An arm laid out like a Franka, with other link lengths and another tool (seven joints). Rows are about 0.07 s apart.
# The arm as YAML. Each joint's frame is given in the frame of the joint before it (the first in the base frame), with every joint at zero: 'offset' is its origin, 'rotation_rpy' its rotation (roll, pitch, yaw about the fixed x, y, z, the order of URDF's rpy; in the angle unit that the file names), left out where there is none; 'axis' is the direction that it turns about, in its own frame. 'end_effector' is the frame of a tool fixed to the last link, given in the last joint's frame.
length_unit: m
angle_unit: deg
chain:
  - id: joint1
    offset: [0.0, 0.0, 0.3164]
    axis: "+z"
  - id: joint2
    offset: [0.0, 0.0, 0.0]
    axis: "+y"
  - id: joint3
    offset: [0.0, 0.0, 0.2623]
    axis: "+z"
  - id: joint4
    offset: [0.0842, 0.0, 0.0]
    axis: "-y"
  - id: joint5
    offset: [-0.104, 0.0, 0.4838]
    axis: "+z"
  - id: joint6
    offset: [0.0, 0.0, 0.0]
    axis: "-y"
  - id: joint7
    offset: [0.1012, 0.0, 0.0]
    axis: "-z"
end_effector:
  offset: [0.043, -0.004, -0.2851]
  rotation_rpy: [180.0, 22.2, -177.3]
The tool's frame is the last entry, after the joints.
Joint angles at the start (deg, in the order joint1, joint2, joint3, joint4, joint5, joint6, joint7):
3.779, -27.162, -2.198, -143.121, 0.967, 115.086, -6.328
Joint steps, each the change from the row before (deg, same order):
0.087, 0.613, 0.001, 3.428, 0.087, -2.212, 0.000
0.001, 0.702, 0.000, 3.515, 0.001, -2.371, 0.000
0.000, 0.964, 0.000, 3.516, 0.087, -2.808, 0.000
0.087, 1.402, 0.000, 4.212, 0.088, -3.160, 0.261
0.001, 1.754, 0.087, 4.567, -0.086, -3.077, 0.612
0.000, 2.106, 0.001, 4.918, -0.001, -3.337, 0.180
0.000, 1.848, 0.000, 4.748, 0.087, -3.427, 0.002
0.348, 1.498, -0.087, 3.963, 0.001, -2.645, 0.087
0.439, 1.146, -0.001, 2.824, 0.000, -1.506, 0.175
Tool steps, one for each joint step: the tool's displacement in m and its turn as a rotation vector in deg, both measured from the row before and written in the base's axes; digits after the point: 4 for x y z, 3 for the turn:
0.0111, 0.0011, 0.0257, 0.093, -0.601, 0.066
0.0096, -0.0001, 0.0256, 0.008, -0.443, 0.022
0.0060, 0.0002, 0.0219, 0.058, 0.257, 0.011
0.0067, 0.0009, 0.0241, 0.041, 0.359, -0.152
0.0077, -0.0001, 0.0243, -0.179, 0.275, -0.470
0.0069, -0.0003, 0.0235, -0.083, 0.526, -0.134
0.0044, 0.0003, 0.0239, 0.013, 0.525, 0.041
0.0036, 0.0028, 0.0206, -0.032, 0.181, 0.220
0.0039, 0.0047, 0.0145, -0.039, -0.170, 0.282

